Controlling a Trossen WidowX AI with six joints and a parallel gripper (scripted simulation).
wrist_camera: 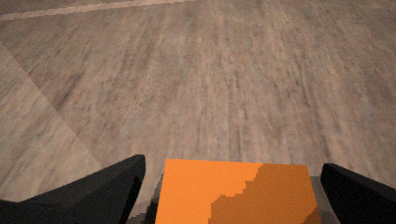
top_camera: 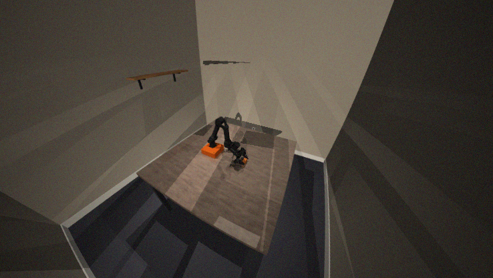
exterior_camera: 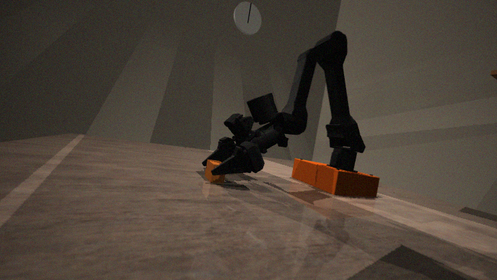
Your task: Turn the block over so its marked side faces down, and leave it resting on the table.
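My gripper tip is 30 mm past the orange block.
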